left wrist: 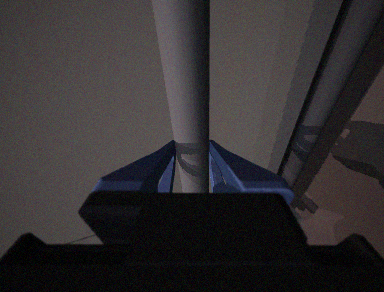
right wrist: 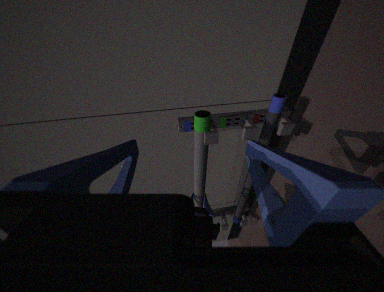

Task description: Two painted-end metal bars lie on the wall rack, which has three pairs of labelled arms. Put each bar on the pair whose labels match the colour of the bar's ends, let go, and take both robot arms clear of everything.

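Frame: origin at the left arm's base, x up, y left, z back, level; centimetres.
Seen in the pictures: left gripper, fingertip midpoint: [left wrist: 192,145] [right wrist: 199,194]; right gripper, fingertip midpoint: [right wrist: 191,145].
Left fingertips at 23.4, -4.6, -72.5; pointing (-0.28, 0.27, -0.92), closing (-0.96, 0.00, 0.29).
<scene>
Pixels of each thing's top centre, then the offset from my left fingertips to it, as dx, dy, dz. "*": a spot on its surface instead.
- green-ended bar, middle of its top: [left wrist: 169,150] [right wrist: 192,195] +2.0, -0.2, +0.0
- rack plate, middle of its top: [right wrist: 179,131] +4.0, -19.7, -6.7
- blue-ended bar, middle of its top: [left wrist: 312,104] [right wrist: 246,181] -14.4, -0.3, -1.5
- red label, surface spot: [right wrist: 256,118] * -12.9, -19.4, -8.3
- blue-ended bar's far end, surface spot: [right wrist: 236,220] * -15.1, +21.7, +6.1
The green-ended bar [left wrist: 187,75] [right wrist: 200,162] is between the fingers of my left gripper [left wrist: 192,145], which is shut on it. In the right wrist view its green end overlaps the rack plate [right wrist: 215,121] between the blue and green labels, just left of the first arm [right wrist: 211,136]; whether it touches that arm I cannot tell. The blue-ended bar [left wrist: 332,85] [right wrist: 270,124] is at the right, beside the rightmost arm [right wrist: 286,126], near the red label [right wrist: 256,118]. My right gripper [right wrist: 191,145] is open and empty, its fingers apart in the foreground.
The middle rack arm [right wrist: 251,130] stands between the two bars. The far part of the rack is small and dim low in the right wrist view, near the blue-ended bar's far end [right wrist: 236,220]. Dark shadows of the bars and grippers fall at the right in both views.
</scene>
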